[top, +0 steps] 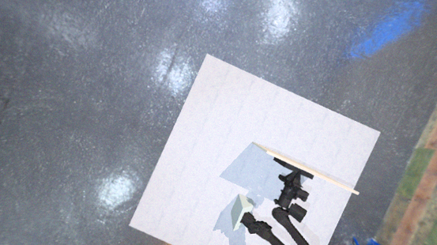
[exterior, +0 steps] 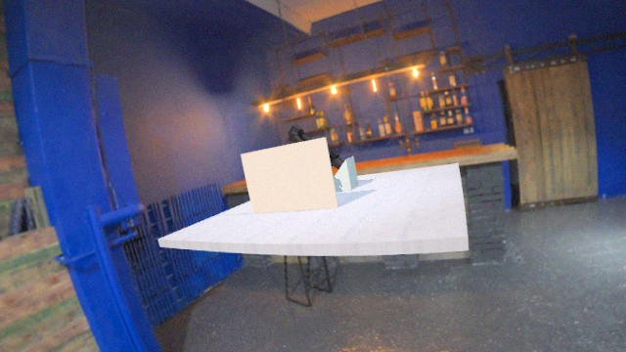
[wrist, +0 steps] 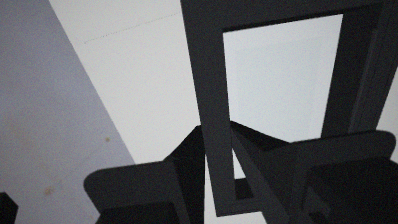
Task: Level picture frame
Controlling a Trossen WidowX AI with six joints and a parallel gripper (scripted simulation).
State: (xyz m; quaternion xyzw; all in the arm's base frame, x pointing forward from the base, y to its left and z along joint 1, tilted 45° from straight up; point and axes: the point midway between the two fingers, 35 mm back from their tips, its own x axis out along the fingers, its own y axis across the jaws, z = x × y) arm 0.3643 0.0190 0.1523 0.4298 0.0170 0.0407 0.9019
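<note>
My gripper tip is 1 cm short of the dark picture frame, 1 cm to the right of it and 5 cm above it. Also, from my gripper tip: cream wall panel: 2 cm ahead, 1 cm to the right, 7 cm below.
</note>
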